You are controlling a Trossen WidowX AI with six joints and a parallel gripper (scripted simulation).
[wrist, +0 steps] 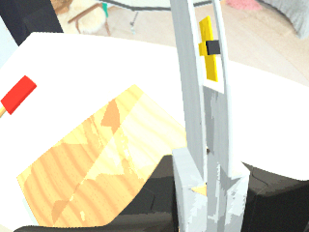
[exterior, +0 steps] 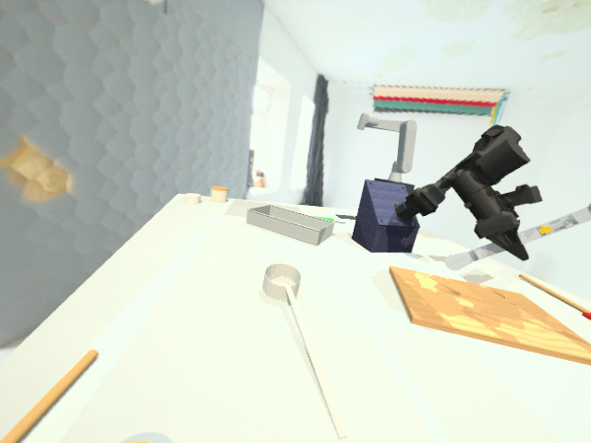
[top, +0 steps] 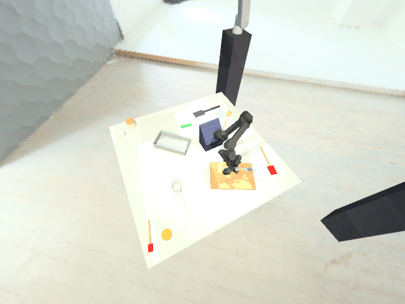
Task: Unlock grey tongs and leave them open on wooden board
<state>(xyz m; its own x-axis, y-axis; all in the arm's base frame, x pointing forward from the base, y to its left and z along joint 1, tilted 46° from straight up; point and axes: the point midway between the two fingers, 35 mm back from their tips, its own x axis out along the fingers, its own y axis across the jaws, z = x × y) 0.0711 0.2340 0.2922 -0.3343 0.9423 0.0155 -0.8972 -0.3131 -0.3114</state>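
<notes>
The wooden board is 10 mm behind my gripper tip, 50 mm to the right of it and 150 mm below it. The rest, counted from my gripper tip: black spatula (190 mm behind, 830 mm to the right, 150 mm below); then roasting tin (300 mm ahead, 570 mm to the right, 130 mm below); then yellow lock piece (10 mm to the left, 60 mm above).
</notes>
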